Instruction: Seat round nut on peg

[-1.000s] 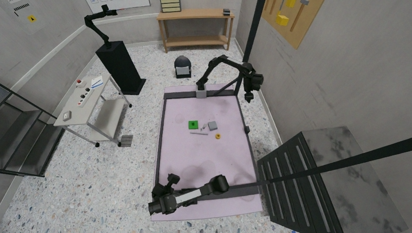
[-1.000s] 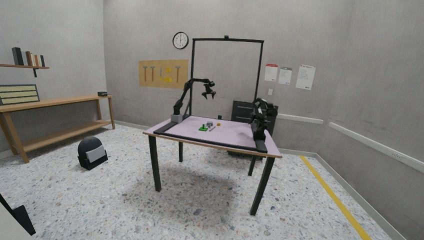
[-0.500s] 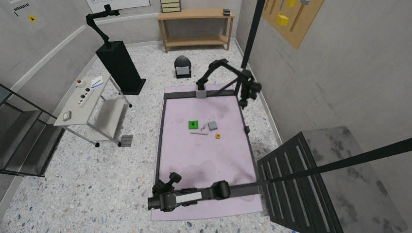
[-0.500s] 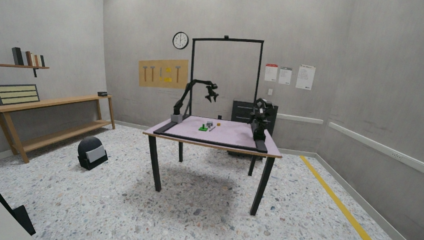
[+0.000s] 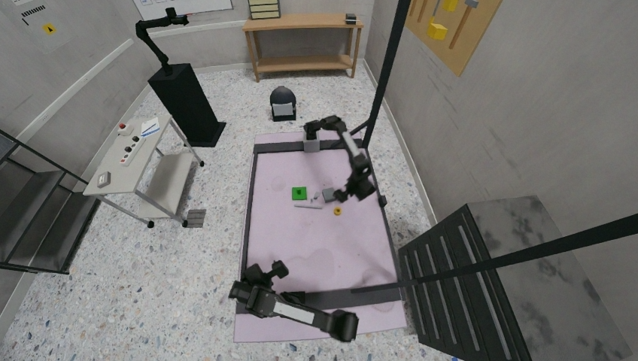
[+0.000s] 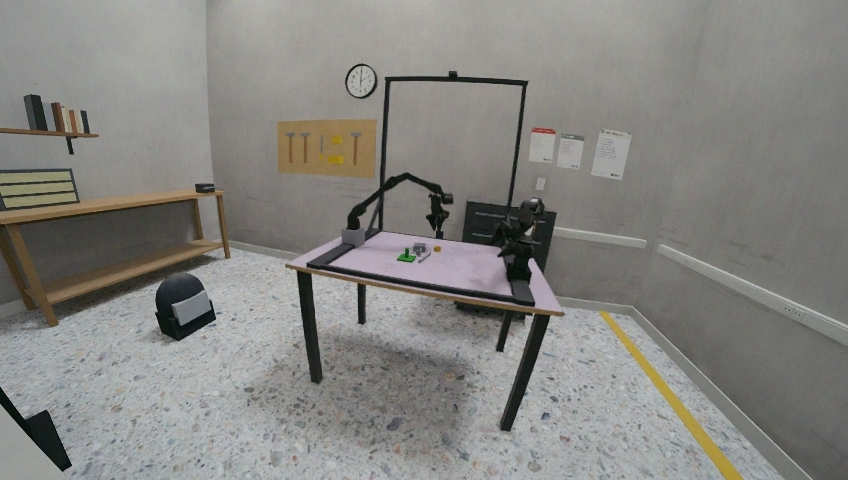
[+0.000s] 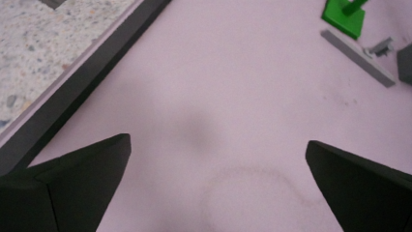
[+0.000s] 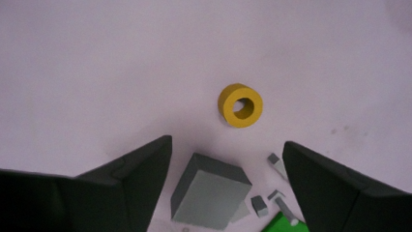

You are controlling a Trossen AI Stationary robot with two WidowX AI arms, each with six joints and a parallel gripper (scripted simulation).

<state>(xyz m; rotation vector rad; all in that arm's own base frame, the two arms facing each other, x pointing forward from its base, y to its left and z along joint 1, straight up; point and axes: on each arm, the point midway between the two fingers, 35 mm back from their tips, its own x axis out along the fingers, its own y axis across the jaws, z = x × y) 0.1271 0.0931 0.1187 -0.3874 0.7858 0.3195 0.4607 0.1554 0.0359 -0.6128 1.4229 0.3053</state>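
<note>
My right gripper is now 160 mm short of the small grey piece, 120 mm above it and 50 mm to the left of it. The rest, counted from my right hand: long grey bar 200 mm ahead, 130 mm below, 10 mm to the left.
</note>
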